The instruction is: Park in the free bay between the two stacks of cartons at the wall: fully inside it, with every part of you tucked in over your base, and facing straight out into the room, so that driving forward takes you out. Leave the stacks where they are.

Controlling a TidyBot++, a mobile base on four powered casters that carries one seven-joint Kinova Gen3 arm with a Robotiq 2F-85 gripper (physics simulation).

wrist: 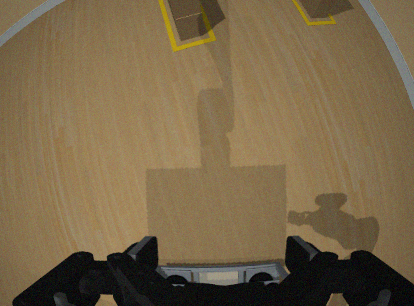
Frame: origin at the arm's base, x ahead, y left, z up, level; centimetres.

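Where they show: gripper, between the fingertips: (221, 251).
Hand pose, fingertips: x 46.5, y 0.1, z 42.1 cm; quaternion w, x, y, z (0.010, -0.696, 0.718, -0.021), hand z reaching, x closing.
Each offset is from my fingertips to the centre of the thing. "spot": to the spot under its first point. Level surfaces: height alone.
The lower front end of one carton stack (189, 22) shows at the top, a little left of centre, inside a yellow floor outline {spot: dx +70.7, dy +17.7, dz -81.5 cm} (174, 42). The front end of the other stack {spot: dx +93.0, dy -65.8, dz -71.6 cm} (327, 7) shows at the top right, with its own yellow outline {spot: dx +88.6, dy -64.7, dz -81.6 cm} (321, 22). The floor between the two ends is the front of the bay; the rest of the bay lies outside the view. My gripper (221, 251) is open and empty at the bottom, above the front edge of my grey base (218, 276). Both stacks are ahead of the base, apart from it.
A pale grey skirting strip (392, 45) runs down the right side, and another stretch of skirting (22, 22) crosses the top left corner. Shadows of the base and arm fall on the wooden floor {dz -81.7 cm} (110, 125) in front of me and at the lower right.
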